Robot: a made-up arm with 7 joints.
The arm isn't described. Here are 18 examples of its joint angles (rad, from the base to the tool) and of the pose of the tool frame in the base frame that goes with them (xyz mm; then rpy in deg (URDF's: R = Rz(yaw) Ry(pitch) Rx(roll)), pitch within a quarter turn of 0, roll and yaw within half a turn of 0).
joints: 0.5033 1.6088 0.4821 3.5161 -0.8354 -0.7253 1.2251
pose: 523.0 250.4 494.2 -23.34 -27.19 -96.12
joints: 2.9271 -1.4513 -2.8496 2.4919 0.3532 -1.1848 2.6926
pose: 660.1 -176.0 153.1 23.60 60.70 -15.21
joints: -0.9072 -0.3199 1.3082 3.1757 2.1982 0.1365 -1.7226
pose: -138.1 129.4 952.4 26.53 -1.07 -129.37
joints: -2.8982 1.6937 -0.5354 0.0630 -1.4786 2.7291 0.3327
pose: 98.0 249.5 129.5 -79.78 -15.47 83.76
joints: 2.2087 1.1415 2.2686 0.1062 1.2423 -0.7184 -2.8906
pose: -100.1 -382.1 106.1 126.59 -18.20 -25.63
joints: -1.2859 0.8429 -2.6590 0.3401 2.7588 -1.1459 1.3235
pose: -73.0 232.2 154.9 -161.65 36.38 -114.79
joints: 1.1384 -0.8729 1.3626 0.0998 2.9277 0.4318 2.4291
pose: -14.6 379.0 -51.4 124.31 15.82 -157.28
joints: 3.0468 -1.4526 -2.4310 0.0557 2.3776 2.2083 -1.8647
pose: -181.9 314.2 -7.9 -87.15 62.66 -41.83
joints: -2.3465 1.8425 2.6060 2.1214 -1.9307 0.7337 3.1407
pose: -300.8 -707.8 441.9 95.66 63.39 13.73
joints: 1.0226 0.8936 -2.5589 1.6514 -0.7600 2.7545 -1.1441
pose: 75.5 -140.3 624.8 148.07 35.33 -87.40
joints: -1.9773 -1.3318 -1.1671 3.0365 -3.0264 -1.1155 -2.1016
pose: 84.2 576.1 398.6 -41.54 44.94 89.91
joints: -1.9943 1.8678 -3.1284 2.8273 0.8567 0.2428 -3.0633
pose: -287.8 -769.5 31.1 -78.02 -34.09 137.97
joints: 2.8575 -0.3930 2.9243 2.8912 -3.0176 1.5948 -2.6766
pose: 251.7 -82.3 925.3 32.93 46.53 -160.70
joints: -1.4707 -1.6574 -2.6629 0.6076 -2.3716 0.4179 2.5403
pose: -210.3 -318.3 -201.3 -166.54 39.35 107.70
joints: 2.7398 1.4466 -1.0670 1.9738 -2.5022 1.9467 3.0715
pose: -412.6 626.9 137.3 31.51 -2.81 -75.63
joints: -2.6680 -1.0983 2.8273 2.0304 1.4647 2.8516 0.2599
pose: 467.5 281.4 54.5 -54.08 42.61 107.14
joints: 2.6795 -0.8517 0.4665 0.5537 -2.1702 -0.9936 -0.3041
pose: -331.6 -122.4 207.7 149.36 24.80 -16.13
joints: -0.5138 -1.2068 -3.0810 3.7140 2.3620 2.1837 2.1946
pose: -306.3 55.9 697.4 -99.25 57.54 -161.69
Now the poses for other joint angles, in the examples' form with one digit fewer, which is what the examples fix.
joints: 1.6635 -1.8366 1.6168 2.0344 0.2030 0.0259 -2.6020
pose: -430 -668 2 -100.4 29.3 113.9
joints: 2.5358 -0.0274 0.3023 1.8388 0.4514 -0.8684 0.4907
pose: -366 191 758 -31.6 -6.0 25.1
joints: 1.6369 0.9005 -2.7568 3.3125 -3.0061 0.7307 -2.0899
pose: -108 710 553 98.8 5.6 -153.0
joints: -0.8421 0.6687 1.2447 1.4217 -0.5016 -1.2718 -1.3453
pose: 550 88 433 33.2 -16.3 130.2
